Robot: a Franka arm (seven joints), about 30 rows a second.
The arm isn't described. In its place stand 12 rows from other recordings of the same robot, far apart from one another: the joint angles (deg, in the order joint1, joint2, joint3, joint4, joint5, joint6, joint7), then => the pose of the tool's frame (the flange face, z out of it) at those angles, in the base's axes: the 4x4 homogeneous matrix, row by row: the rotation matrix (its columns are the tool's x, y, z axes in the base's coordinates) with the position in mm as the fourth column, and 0 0 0 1 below.
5.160 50.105 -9.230 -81.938 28.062 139.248 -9.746 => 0.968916 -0.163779 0.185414 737.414; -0.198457 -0.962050 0.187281 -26.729; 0.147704 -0.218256 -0.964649 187.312; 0 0 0 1
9.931 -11.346 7.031 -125.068 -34.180 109.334 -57.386 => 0.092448 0.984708 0.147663 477.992; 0.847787 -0.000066 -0.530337 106.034; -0.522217 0.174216 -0.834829 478.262; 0 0 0 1
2.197 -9.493 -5.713 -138.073 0.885 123.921 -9.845 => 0.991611 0.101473 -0.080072 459.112; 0.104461 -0.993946 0.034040 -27.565; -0.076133 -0.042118 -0.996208 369.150; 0 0 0 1
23.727 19.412 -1.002 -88.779 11.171 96.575 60.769 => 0.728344 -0.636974 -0.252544 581.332; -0.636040 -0.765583 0.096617 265.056; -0.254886 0.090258 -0.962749 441.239; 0 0 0 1
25.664 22.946 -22.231 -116.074 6.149 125.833 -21.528 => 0.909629 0.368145 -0.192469 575.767; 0.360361 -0.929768 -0.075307 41.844; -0.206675 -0.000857 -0.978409 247.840; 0 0 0 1
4.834 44.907 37.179 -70.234 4.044 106.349 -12.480 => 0.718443 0.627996 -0.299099 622.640; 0.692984 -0.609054 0.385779 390.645; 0.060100 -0.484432 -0.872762 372.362; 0 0 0 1
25.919 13.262 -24.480 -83.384 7.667 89.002 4.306 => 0.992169 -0.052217 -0.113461 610.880; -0.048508 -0.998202 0.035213 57.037; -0.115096 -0.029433 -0.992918 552.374; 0 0 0 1
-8.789 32.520 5.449 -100.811 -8.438 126.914 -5.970 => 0.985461 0.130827 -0.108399 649.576; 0.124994 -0.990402 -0.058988 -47.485; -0.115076 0.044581 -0.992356 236.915; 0 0 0 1
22.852 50.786 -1.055 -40.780 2.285 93.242 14.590 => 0.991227 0.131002 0.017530 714.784; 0.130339 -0.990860 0.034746 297.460; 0.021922 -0.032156 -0.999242 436.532; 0 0 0 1
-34.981 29.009 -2.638 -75.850 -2.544 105.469 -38.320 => 0.999069 0.030612 -0.030398 561.710; 0.028791 -0.997864 -0.058636 -429.031; -0.032128 0.057706 -0.997817 445.003; 0 0 0 1
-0.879 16.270 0.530 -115.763 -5.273 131.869 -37.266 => 0.761262 0.648443 -0.001166 595.915; 0.646978 -0.759660 -0.065845 -5.717; -0.043582 0.049370 -0.997829 310.215; 0 0 0 1
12.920 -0.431 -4.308 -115.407 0.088 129.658 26.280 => 0.923756 -0.289857 0.250317 568.815; -0.308920 -0.950261 0.039660 86.104; 0.226371 -0.113964 -0.967351 481.043; 0 0 0 1
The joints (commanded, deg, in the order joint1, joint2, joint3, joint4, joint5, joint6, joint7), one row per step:
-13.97, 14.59, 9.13, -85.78, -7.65, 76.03, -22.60
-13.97, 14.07, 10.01, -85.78, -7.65, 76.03, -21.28
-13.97, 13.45, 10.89, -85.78, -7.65, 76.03, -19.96
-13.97, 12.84, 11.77, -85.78, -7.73, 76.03, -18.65
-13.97, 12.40, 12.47, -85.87, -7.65, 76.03, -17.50
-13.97, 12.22, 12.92, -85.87, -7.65, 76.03, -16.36
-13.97, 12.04, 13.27, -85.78, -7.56, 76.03, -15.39
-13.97, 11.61, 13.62, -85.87, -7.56, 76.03, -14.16
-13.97, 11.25, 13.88, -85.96, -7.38, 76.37, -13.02
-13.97, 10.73, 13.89, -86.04, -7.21, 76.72, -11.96
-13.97, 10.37, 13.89, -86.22, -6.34, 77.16, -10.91
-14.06, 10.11, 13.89, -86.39, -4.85, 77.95, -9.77
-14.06, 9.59, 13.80, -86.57, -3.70, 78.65, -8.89
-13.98, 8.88, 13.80, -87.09, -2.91, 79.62, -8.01
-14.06, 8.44, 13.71, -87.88, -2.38, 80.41, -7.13
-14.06, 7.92, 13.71, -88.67, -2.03, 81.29, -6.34
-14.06, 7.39, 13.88, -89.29, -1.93, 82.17, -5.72
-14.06, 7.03, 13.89, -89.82, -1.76, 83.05, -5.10
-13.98, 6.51, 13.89, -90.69, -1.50, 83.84, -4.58
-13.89, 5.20, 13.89, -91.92, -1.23, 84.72, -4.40
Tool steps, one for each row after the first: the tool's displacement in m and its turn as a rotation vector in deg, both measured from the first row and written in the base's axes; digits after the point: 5 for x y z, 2 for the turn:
-0.00057, 0.00842, 0.00556, -0.45, -0.63, -0.35
-0.00161, 0.01695, 0.01213, -0.93, -1.37, -0.70
-0.00282, 0.02532, 0.01860, -1.47, -2.10, -1.04
-0.00393, 0.03231, 0.02256, -1.78, -2.56, -1.42
-0.00426, 0.03659, 0.02453, -2.17, -2.84, -2.03
-0.00453, 0.04011, 0.02712, -2.42, -3.19, -2.61
-0.00595, 0.04372, 0.03084, -2.91, -3.62, -3.40
-0.00644, 0.04687, 0.03405, -3.17, -4.31, -4.20
-0.00755, 0.04783, 0.03883, -3.50, -5.16, -5.18
-0.00810, 0.05012, 0.04123, -3.08, -5.79, -6.27
-0.00754, 0.05275, 0.04299, -2.04, -6.63, -7.62
-0.00812, 0.05492, 0.04723, -1.29, -7.61, -8.70
-0.00927, 0.05822, 0.05104, -0.90, -8.73, -9.54
-0.01032, 0.05832, 0.04993, -0.77, -9.14, -10.59
-0.01146, 0.05974, 0.04971, -0.76, -9.74, -11.37
-0.01237, 0.06219, 0.05096, -0.88, -10.53, -11.78
-0.01257, 0.06309, 0.05121, -0.93, -11.23, -12.37
-0.01408, 0.06509, 0.05023, -0.91, -11.65, -12.81
-0.01890, 0.06796, 0.05409, -0.90, -12.58, -12.90

